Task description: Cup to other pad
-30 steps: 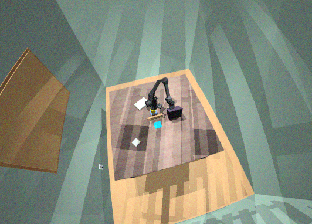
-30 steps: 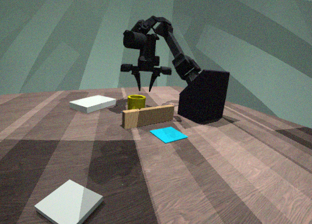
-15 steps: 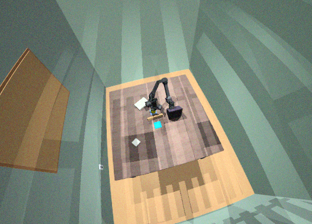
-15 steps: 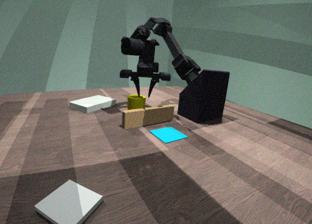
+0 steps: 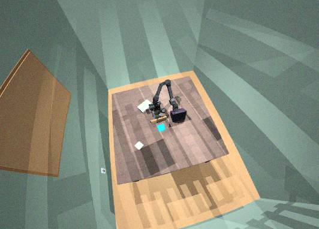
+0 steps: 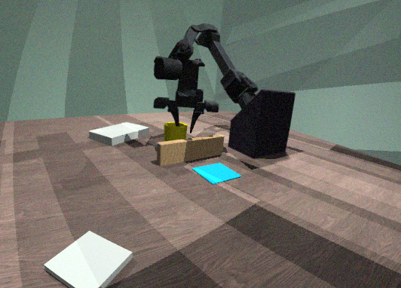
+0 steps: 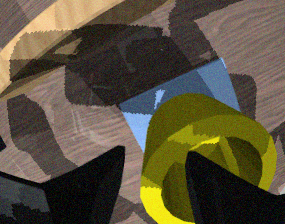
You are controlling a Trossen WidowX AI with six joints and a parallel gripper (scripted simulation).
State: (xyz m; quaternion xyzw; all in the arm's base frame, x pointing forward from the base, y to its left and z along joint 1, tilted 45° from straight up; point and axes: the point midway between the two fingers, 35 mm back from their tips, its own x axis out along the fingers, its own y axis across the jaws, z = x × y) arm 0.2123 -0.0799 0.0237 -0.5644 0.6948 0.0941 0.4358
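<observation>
Right now the yellow cup is 2 cm to the right of my gripper tip, 2 cm ahead of it and 1 cm below it. Also, from my gripper tip: blue pad: 6 cm below, 3 cm ahead, 2 cm to the right; then wooden bar: 9 cm to the left, 3 cm below, 2 cm ahead; then cyan pad: 19 cm to the left, 6 cm below, 1 cm ahead.
</observation>
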